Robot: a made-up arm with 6 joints.
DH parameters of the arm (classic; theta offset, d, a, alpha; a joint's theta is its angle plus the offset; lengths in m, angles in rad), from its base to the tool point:
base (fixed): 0 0 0 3.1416
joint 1: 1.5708 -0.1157 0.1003 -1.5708
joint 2: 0 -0.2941 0.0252 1.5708
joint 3: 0 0.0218 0.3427 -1.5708
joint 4: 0 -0.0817 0.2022 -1.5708
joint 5: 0 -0.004 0.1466 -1.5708
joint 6: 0 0.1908 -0.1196 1.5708
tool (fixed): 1.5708 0.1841 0 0
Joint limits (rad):
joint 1: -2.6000..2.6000
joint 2: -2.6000..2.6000
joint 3: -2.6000..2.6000
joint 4: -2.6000..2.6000
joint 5: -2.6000..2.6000
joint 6: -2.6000..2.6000
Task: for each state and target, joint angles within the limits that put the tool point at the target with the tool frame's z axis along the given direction. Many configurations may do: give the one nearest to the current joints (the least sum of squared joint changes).
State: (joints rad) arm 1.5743 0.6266 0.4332 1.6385 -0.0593 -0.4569
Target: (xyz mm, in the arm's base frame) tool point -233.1 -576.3 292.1 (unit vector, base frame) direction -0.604 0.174 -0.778
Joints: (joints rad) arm 1.6493 0.9362 -0.1815 2.1953 0.1247 -0.6656
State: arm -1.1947 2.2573 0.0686 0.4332 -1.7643 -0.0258
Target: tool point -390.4 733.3 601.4 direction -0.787 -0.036 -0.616
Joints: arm -1.9523 1.7019 -0.5663 0.1548 -1.2499 -0.5482
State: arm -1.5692 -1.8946 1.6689 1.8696 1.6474 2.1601
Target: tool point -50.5 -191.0 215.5 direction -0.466 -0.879 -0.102
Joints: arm -1.3786 -2.2661 2.3610 2.1511 2.0012 1.8938
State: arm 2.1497 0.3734 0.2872 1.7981 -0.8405 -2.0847
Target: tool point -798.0 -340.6 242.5 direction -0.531 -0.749 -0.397
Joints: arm 1.6475 -0.4414 -0.1163 1.6296 -1.3009 -2.3093
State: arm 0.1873 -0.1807 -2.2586 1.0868 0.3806 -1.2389
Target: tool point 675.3 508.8 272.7 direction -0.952 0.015 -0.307
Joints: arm -0.3583 -0.3510 -1.7895 0.6067 -0.4242 -1.4397
